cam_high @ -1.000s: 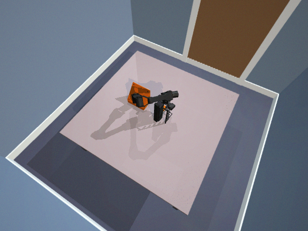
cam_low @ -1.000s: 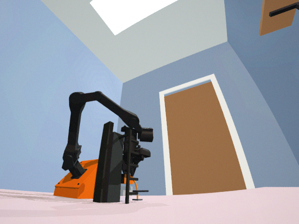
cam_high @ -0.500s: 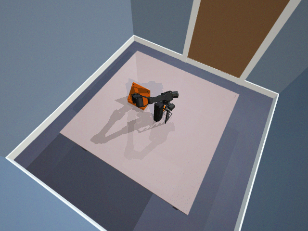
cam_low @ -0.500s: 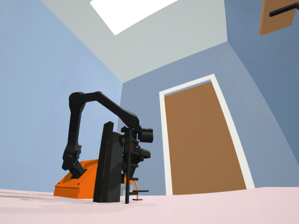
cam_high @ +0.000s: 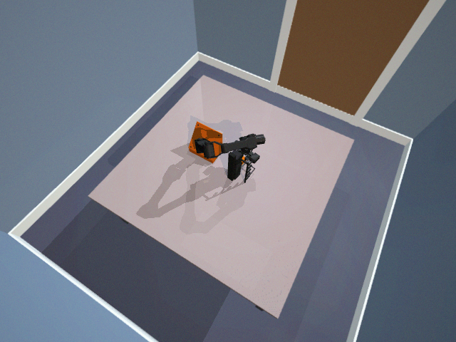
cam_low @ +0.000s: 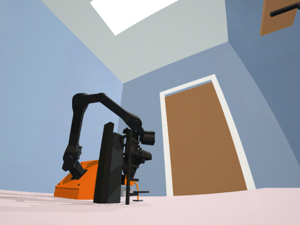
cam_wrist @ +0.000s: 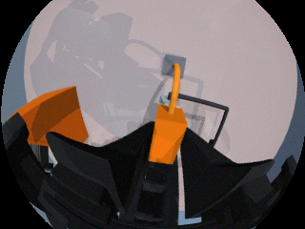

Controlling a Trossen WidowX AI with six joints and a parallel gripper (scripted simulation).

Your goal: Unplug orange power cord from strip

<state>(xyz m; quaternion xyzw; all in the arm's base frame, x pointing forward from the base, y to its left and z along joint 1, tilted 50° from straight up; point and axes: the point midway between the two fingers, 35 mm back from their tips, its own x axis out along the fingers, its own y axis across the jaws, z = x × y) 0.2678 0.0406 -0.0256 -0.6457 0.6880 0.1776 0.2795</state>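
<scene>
Now: gripper tip 3 cm to the left of the orange plug. Also, from my gripper tip: thin dark rack 10 cm to the right, 7 cm ahead, 4 cm above.
</scene>
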